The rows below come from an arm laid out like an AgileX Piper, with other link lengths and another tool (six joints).
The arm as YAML. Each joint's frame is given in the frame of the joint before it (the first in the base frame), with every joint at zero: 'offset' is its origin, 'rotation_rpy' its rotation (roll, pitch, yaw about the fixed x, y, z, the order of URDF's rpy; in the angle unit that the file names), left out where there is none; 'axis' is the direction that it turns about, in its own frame. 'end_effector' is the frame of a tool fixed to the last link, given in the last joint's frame.
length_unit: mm
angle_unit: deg
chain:
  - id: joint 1
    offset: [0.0, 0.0, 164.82]
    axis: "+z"
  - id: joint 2
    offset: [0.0, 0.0, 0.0]
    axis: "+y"
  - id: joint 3
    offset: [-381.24, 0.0, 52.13]
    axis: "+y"
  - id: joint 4
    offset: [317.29, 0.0, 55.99]
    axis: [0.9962, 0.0, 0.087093]
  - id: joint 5
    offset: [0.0, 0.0, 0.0]
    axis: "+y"
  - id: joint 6
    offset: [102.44, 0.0, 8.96]
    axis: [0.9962, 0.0, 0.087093]
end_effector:
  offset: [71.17, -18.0, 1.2]
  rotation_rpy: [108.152, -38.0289, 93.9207]
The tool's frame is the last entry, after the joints.
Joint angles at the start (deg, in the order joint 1, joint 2, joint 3, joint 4, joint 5, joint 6):
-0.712, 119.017, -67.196, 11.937, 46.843, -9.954
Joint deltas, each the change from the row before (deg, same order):
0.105, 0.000, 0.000, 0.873, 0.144, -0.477
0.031, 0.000, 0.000, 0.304, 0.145, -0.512
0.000, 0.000, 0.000, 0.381, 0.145, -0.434
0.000, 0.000, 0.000, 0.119, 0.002, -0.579
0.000, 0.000, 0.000, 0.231, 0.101, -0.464
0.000, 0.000, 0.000, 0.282, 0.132, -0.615
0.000, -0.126, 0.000, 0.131, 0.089, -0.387
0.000, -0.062, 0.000, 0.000, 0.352, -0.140
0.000, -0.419, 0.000, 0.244, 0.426, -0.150
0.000, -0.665, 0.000, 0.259, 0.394, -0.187
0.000, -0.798, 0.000, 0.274, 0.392, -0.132
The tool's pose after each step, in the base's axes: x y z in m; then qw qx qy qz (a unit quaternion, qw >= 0). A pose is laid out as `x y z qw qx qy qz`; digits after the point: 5 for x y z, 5 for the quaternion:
0.45684 0.00545 0.08413 0.27226 -0.85507 -0.43380 0.08091
0.45662 0.00641 0.08419 0.27417 -0.85313 -0.43636 0.08113
0.45639 0.00731 0.08427 0.27660 -0.85169 -0.43770 0.08084
0.45658 0.00753 0.08427 0.27673 -0.84963 -0.44161 0.08084
0.45647 0.00807 0.08432 0.27807 -0.84796 -0.44396 0.08091
0.45633 0.00873 0.08438 0.27970 -0.84570 -0.44721 0.08107
0.45639 0.00905 0.08542 0.27999 -0.84429 -0.44978 0.08048
0.45547 0.00922 0.08601 0.28139 -0.84316 -0.45066 0.08253
0.45486 0.00999 0.08950 0.28308 -0.84239 -0.45125 0.08137
0.45465 0.01077 0.09493 0.28368 -0.84171 -0.45272 0.07815
0.45451 0.01160 0.10142 0.28387 -0.84132 -0.45405 0.07382

